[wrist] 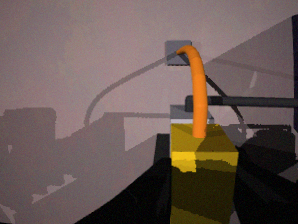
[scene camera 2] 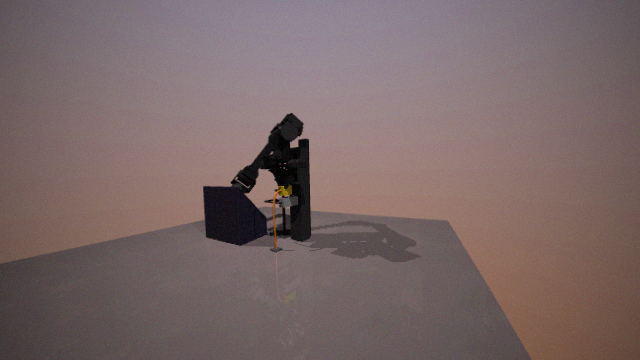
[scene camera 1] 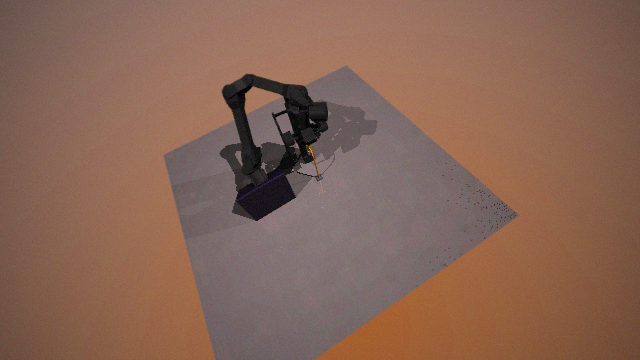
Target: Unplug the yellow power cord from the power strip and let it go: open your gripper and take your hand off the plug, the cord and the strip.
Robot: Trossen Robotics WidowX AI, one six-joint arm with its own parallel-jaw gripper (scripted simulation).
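My gripper is visible in scene camera 2 [scene camera 2: 283,188], likewise in scene camera 1 [scene camera 1: 308,144] and in the wrist view [wrist: 200,167].
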